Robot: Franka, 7 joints.
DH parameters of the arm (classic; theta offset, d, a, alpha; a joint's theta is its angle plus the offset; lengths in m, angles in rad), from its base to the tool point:
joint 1: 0 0.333 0 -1.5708
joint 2: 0 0 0 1.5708
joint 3: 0 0.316 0.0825 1.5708
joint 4: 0 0 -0.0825 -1.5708
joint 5: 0 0.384 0 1.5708
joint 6: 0 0 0.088 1.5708
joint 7: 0 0.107 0 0
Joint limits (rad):
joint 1: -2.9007..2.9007
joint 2: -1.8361..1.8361
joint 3: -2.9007..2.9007
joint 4: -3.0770..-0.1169
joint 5: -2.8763..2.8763
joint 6: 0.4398..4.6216
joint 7: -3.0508..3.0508
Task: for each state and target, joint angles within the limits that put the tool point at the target. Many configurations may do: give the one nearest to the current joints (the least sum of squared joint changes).
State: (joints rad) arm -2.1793 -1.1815 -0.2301 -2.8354 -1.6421 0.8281 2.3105
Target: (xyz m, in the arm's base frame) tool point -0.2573 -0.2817 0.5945
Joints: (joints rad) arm -1.9167 -0.4985 -0.0421 -2.4612 -1.8396 1.1681 2.3105
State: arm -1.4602 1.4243 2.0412 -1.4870 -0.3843 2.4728 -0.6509
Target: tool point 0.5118 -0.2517 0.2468
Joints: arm -1.8031 1.5062 1.4297 -2.0456 -0.4008 2.1697 -0.6509
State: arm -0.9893 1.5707 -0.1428 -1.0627 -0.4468 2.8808 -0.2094
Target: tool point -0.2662 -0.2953 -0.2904
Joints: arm -1.5075 1.8361 -0.5192 -1.5705 -0.4390 2.7194 -0.2094
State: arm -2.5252 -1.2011 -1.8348 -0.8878 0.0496 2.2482 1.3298
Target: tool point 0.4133 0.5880 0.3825
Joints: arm -2.9007 -0.9541 -2.0955 -1.2304 0.0053 1.7324 1.3298
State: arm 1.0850 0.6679 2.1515 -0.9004 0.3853 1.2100 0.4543
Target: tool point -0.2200 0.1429 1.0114
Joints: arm 1.1135 0.5560 2.3417 -0.8030 0.4508 1.2476 0.4543
